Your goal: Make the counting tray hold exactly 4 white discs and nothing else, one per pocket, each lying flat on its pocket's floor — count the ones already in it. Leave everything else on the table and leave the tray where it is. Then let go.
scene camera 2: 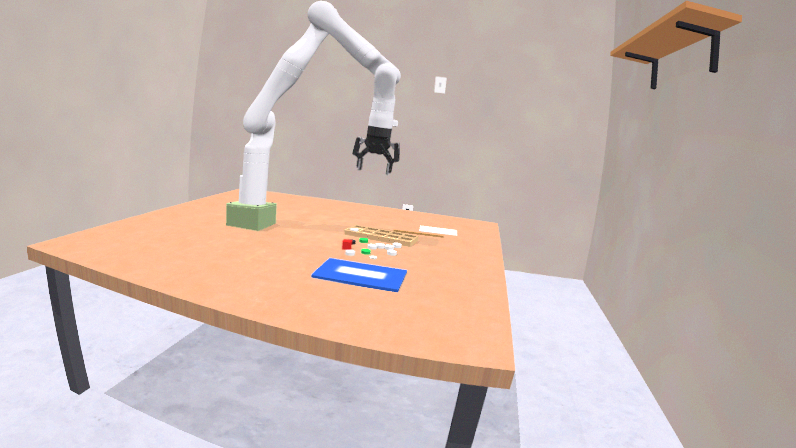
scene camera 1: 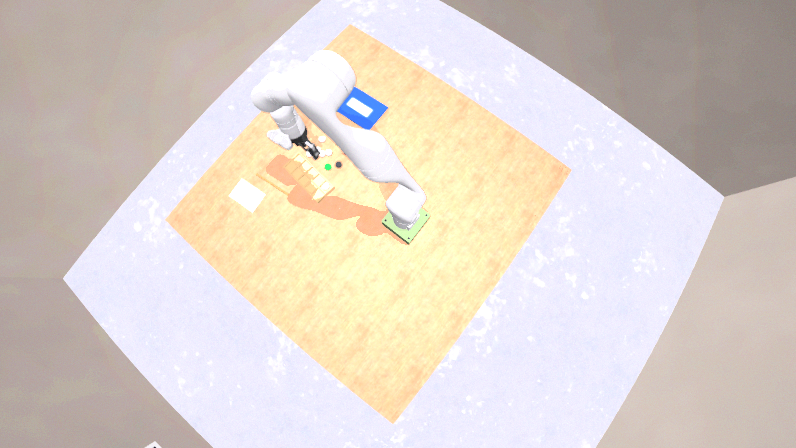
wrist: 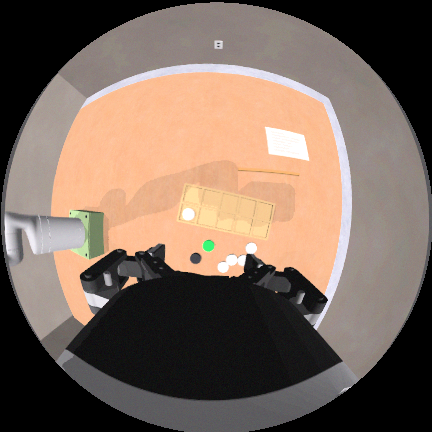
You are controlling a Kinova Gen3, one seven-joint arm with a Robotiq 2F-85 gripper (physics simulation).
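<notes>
The wooden counting tray [scene camera 1: 325, 194] [scene camera 2: 378, 238] [wrist: 222, 230] has two rows of pockets. One white disc [scene camera 2: 354, 229] [wrist: 188, 214] lies in a corner pocket, at the left of the lower row in the wrist view. Several white discs lie loose beside the tray, among them a single disc [scene camera 2: 396, 244] [wrist: 251, 248] and a cluster including another disc [scene camera 2: 380, 245] [wrist: 231, 260]. A fingertip partly hides one in the wrist view. A smaller white piece [scene camera 2: 372, 257] lies farther out. My gripper [scene camera 1: 315, 156] [scene camera 2: 373, 170] [wrist: 204, 257] is open and empty, high above the table beside the tray.
A green disc [scene camera 1: 328, 166] [scene camera 2: 363, 240] [wrist: 208, 245], a black disc [scene camera 1: 338, 164] [wrist: 195, 258], a second green disc [scene camera 2: 365, 251] and a red cube [scene camera 2: 347, 244] lie near the tray. A blue board [scene camera 1: 378, 109] [scene camera 2: 324, 270], a thin stick [wrist: 268, 172] and a white sheet [scene camera 1: 246, 195] [wrist: 287, 143] lie farther off.
</notes>
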